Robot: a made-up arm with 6 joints. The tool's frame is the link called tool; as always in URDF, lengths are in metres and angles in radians. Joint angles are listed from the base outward.
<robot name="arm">
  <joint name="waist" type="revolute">
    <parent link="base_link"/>
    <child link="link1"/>
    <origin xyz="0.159 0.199 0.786"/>
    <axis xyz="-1 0 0"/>
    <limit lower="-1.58" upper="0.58"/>
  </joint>
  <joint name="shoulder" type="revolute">
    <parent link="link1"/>
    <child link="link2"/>
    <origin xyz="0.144 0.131 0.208"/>
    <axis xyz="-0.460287 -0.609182 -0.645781"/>
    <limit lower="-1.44" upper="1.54"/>
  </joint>
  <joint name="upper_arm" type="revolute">
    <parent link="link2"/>
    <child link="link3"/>
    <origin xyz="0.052 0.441 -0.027"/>
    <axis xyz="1 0 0"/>
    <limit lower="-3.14" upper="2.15"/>
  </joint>
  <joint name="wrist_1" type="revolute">
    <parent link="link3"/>
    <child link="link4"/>
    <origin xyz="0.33 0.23 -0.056"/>
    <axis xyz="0 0 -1"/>
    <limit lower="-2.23" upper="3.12"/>
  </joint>
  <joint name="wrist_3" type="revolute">
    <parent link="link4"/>
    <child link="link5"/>
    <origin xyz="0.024 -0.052 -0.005"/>
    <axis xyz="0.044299 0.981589 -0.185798"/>
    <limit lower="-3" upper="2.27"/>
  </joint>
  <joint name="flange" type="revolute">
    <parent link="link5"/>
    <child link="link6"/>
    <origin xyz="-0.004 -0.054 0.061"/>
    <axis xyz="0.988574 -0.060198 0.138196"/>
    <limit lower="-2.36" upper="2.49"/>
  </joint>
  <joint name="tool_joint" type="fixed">
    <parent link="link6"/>
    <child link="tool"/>
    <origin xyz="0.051 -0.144 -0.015" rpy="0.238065 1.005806 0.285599"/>
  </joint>
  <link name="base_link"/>
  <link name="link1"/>
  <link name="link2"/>
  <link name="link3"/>
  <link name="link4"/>
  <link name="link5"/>
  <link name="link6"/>
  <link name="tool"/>
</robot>
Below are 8 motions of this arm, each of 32 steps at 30 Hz.
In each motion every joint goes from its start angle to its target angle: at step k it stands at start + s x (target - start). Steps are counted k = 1, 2, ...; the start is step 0. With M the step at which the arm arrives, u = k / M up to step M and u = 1 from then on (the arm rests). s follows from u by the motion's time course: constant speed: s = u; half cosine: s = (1 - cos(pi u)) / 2; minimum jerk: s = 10 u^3 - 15 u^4 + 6 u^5.
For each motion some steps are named. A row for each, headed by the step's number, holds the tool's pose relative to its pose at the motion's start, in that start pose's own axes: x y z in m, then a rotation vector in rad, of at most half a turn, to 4 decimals.
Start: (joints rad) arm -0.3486 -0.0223 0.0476 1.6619 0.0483 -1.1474
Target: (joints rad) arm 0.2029 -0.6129 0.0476 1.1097 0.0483 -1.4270
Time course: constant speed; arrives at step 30
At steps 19, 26, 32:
19: 0.1335 0.1421 -0.0878 -0.2787 -0.5147 -0.3989
26: 0.1806 0.2069 -0.1114 -0.3828 -0.6722 -0.5738
32: 0.2086 0.2463 -0.1231 -0.4442 -0.7531 -0.6776

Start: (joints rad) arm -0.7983 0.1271 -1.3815 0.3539 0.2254 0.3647
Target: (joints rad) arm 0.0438 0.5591 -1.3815 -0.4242 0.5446 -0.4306
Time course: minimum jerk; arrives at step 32
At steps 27, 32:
27: 0.2403 0.3028 0.0678 -0.6163 0.4197 -1.6332
32: 0.2509 0.3084 0.0702 -0.6252 0.4383 -1.6837

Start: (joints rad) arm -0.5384 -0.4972 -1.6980 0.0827 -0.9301 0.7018
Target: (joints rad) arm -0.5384 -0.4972 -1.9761 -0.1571 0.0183 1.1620
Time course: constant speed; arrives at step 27
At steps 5, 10, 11, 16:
5: 0.0166 -0.0104 -0.0218 0.1413 0.1241 0.0506
10: 0.0287 -0.0179 -0.0462 0.2884 0.2423 0.0838
11: 0.0305 -0.0191 -0.0513 0.3185 0.2651 0.0882
16: 0.0366 -0.0233 -0.0771 0.4714 0.3740 0.0984

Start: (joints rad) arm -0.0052 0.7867 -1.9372 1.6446 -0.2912 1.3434
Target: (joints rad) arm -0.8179 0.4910 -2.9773 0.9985 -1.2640 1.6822
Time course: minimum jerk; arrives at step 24
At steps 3, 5, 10, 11, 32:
3: 0.0047 -0.0042 0.0006 -0.0122 0.0162 0.0257
5: 0.0192 -0.0163 0.0015 -0.0478 0.0636 0.1048
10: 0.1038 -0.0680 -0.0190 -0.2218 0.2984 0.5955
11: 0.1241 -0.0768 -0.0314 -0.2613 0.3482 0.7332
32: 0.2027 -0.1063 -0.1899 -0.5510 0.5393 1.7867

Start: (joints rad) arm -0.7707 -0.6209 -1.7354 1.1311 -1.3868 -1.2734
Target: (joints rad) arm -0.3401 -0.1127 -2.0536 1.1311 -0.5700 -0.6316
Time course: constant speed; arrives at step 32
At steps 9, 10, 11, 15, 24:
9: -0.0973 0.0519 0.0193 -0.1399 -0.1462 0.1305
10: -0.1079 0.0581 0.0200 -0.1561 -0.1595 0.1424
11: -0.1185 0.0642 0.0205 -0.1724 -0.1722 0.1537
15: -0.1596 0.0893 0.0195 -0.2378 -0.2171 0.1934
24: -0.2434 0.1468 0.0018 -0.3786 -0.2855 0.2498

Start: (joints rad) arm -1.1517 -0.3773 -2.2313 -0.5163 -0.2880 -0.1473
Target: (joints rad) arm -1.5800 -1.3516 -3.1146 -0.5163 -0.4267 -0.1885
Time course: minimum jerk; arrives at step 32
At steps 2, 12, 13, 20, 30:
2: -0.0011 -0.0001 -0.0005 -0.0008 -0.0018 -0.0011
12: -0.1361 -0.0170 -0.0890 -0.0765 -0.2215 -0.1636
13: -0.1605 -0.0195 -0.1122 -0.0849 -0.2618 -0.2019
20: -0.3075 -0.0187 -0.3379 -0.0785 -0.5207 -0.5446
30: -0.3593 0.0112 -0.5312 0.0005 -0.6400 -0.8206

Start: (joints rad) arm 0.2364 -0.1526 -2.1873 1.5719 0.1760 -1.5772
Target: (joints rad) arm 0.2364 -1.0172 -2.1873 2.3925 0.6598 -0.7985
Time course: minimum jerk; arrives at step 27
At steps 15, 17, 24, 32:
15: 0.3140 -0.0053 -0.0607 -0.1019 0.5281 1.0429
17: 0.3632 0.0139 -0.0814 -0.1288 0.6772 1.2421
24: 0.4361 0.0526 -0.1261 -0.1902 1.0237 1.5873
32: 0.4386 0.0542 -0.1281 -0.1932 1.0410 1.6008

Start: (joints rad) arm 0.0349 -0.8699 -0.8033 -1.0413 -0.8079 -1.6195
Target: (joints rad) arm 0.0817 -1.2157 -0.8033 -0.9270 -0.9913 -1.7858
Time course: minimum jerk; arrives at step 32
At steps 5, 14, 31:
5: -0.0046 -0.0004 0.0024 0.0080 -0.0034 -0.0028
14: -0.0588 -0.0076 0.0278 0.1053 -0.0374 -0.0353
31: -0.1508 -0.0309 0.0595 0.2816 -0.0658 -0.0852

